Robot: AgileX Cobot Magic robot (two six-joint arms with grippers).
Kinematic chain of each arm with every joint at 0, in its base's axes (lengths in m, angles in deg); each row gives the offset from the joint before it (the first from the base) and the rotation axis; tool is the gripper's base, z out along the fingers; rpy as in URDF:
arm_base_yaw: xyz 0 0 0.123 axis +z
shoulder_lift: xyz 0 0 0 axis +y
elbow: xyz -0.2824 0 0.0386 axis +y
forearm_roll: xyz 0.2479 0 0.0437 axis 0.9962 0 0.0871
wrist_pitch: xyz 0 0 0 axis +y
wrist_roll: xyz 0.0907 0 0.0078 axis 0.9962 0 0.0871
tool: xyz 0 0 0 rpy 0 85 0
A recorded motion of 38 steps. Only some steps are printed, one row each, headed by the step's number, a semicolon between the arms.
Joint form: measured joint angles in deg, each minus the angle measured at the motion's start. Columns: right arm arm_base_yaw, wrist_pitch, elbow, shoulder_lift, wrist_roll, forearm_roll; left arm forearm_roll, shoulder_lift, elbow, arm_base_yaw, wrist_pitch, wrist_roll.
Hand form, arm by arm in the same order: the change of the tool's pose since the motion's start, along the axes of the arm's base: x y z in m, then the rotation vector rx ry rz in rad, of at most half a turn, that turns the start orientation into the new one. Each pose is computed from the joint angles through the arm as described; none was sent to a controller.
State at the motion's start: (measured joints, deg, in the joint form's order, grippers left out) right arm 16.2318 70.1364 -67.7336 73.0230 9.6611 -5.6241; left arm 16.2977 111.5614 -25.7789 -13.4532 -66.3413 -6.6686
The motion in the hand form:
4: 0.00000 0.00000 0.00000 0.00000 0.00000 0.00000; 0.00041 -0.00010 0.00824 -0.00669 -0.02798 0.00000
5: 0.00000 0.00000 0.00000 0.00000 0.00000 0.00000; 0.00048 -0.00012 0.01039 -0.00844 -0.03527 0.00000
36: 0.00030 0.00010 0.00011 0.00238 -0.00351 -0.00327; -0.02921 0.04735 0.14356 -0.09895 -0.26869 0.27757
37: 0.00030 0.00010 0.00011 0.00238 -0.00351 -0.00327; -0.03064 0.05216 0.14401 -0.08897 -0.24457 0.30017
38: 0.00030 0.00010 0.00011 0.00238 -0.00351 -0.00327; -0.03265 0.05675 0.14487 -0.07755 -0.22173 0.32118
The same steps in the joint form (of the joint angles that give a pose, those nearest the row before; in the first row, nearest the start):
4: 0.00 0.00 0.00 0.00 0.00 0.00; 0.00 -1.65 0.00 0.00 0.00 0.00
5: 0.00 0.00 0.00 0.00 0.00 0.00; 0.00 -2.08 0.00 0.00 0.00 0.00
36: 0.00 -0.21 0.00 0.00 0.22 0.00; -9.60 -36.91 0.67 5.45 20.04 -1.92
37: 0.00 -0.21 0.00 0.00 0.22 0.00; -9.76 -37.95 0.67 6.40 22.59 -2.01
38: 0.00 -0.21 0.00 0.00 0.22 0.00; -9.85 -39.14 0.67 7.31 25.24 -2.02

